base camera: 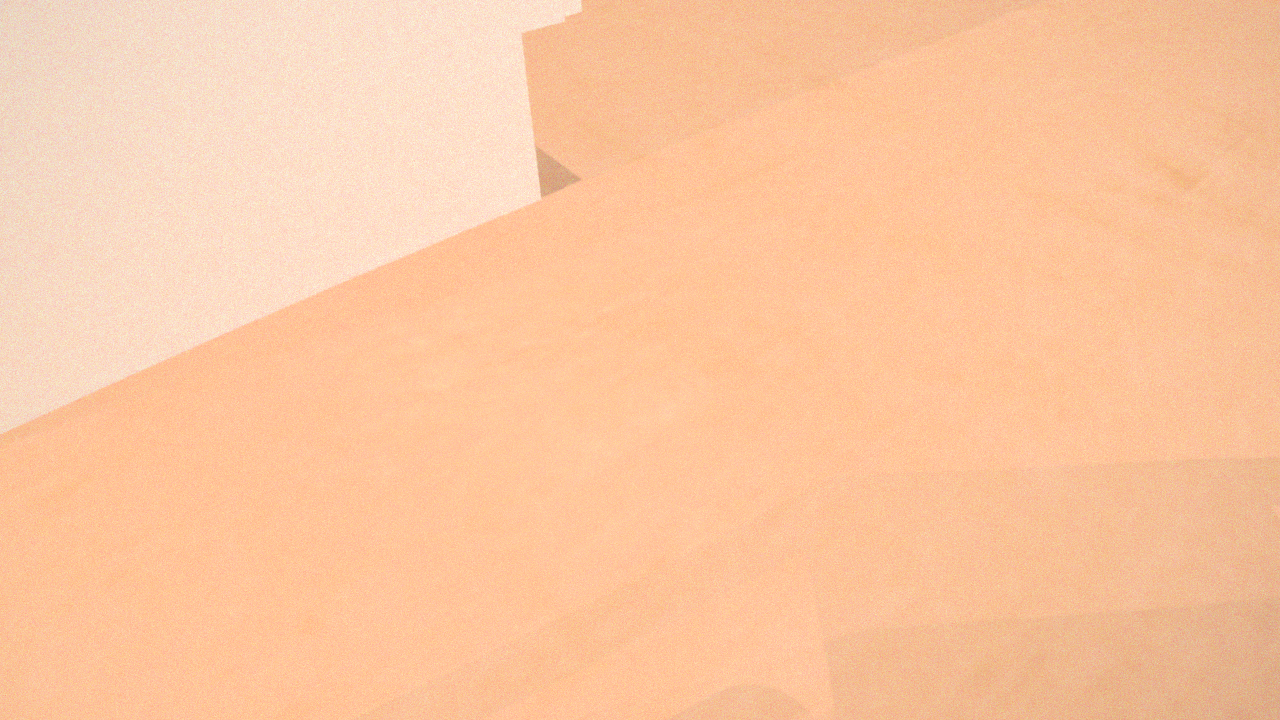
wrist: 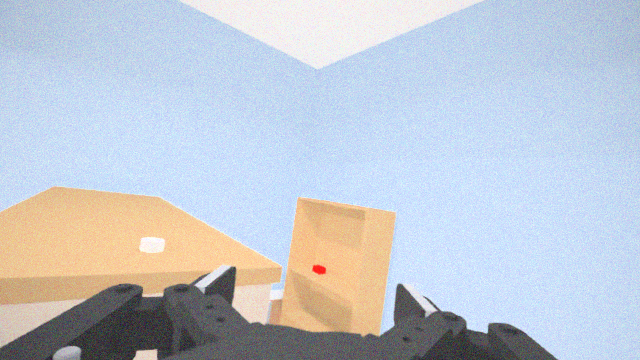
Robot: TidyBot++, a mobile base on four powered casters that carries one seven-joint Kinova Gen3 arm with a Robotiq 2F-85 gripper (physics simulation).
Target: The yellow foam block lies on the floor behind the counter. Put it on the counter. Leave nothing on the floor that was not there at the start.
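Places are measured from the arm's base along level axes (x ahead, y left, z up), in centimetres.
Pixels of known places: gripper, between the fingertips: (wrist: 314, 293).
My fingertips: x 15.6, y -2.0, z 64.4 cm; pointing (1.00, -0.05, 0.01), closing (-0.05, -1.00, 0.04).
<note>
Behind a point stands the place of what it marks.
The counter shows in the wrist view at the left, with a wooden top (wrist: 90, 220) @(x 90.7, y 65.3, z 51.3 cm) and a pale body; a large pale panel (base camera: 250, 161) @(x 52.0, y 26.2, z -27.6 cm) at the upper left of the base camera view looks like its side. My gripper (wrist: 314, 293) @(x 15.6, y -2.0, z 64.4 cm) is open, its fingers wide apart along the lower edge of the wrist view, with no object between the fingertips. Its left finger overlaps the counter's near corner in the view. The yellow foam block does not show in either view.
A small white object (wrist: 152, 245) @(x 65.4, y 31.9, z 53.0 cm) stands on the counter top. A wooden shelf unit (wrist: 379, 270) @(x 184.8, y -55.6, z 26.8 cm) with a small red object (wrist: 319, 269) @(x 223.6, y -19.5, z 12.3 cm) in it stands beyond the counter's right end, by the blue walls. Wooden floor (base camera: 626, 402) @(x 40.4, y 1.2, z -39.7 cm) fills much of the base camera view, with shadows at the lower right.
</note>
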